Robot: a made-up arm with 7 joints. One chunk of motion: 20 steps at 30 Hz.
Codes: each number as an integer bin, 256 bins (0 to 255) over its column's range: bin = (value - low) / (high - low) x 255, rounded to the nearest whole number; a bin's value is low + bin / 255 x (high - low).
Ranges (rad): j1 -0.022..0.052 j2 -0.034..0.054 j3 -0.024..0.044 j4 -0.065..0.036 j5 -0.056..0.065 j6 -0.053..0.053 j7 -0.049..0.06
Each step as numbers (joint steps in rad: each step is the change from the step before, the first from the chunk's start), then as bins.
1 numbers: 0.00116 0.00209 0.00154 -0.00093 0.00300 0.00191 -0.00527
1 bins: 80 105 96 162 124 132 102
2 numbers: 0.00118 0.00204 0.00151 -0.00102 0.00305 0.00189 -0.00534
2 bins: 80 104 96 162 124 132 102
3 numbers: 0.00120 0.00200 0.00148 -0.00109 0.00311 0.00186 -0.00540
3 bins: 80 104 96 161 125 132 102
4 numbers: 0.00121 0.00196 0.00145 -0.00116 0.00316 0.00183 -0.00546
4 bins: 80 104 95 161 125 132 102
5 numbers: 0.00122 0.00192 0.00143 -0.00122 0.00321 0.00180 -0.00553
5 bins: 80 104 95 161 125 132 102
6 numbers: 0.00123 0.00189 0.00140 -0.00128 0.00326 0.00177 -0.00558
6 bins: 80 104 95 161 125 132 102
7 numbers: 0.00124 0.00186 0.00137 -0.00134 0.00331 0.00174 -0.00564
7 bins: 80 104 95 161 125 132 101
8 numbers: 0.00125 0.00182 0.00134 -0.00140 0.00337 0.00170 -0.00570
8 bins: 80 104 95 161 125 132 101
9 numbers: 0.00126 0.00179 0.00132 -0.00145 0.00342 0.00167 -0.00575
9 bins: 80 104 95 160 125 132 101
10 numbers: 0.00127 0.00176 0.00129 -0.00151 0.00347 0.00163 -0.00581
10 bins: 80 104 95 160 125 131 101
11 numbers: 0.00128 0.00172 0.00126 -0.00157 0.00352 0.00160 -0.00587
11 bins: 80 104 95 160 125 131 101
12 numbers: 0.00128 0.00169 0.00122 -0.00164 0.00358 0.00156 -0.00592
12 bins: 80 103 95 160 126 131 101
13 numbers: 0.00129 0.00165 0.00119 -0.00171 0.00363 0.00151 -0.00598
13 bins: 80 103 94 160 126 131 101
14 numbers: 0.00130 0.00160 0.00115 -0.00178 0.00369 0.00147 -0.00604
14 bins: 80 103 94 160 126 131 101
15 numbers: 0.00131 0.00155 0.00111 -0.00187 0.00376 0.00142 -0.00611
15 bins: 80 103 94 159 126 131 100
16 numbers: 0.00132 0.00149 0.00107 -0.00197 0.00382 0.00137 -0.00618
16 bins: 80 103 94 159 126 131 100
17 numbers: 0.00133 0.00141 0.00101 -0.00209 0.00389 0.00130 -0.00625
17 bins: 80 103 94 159 126 131 100
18 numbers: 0.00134 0.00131 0.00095 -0.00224 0.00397 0.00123 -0.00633
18 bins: 80 102 94 158 126 130 100
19 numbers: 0.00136 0.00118 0.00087 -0.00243 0.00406 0.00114 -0.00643
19 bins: 80 102 93 158 127 130 100
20 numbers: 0.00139 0.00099 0.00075 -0.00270 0.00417 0.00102 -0.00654
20 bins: 81 101 93 157 127 130 99
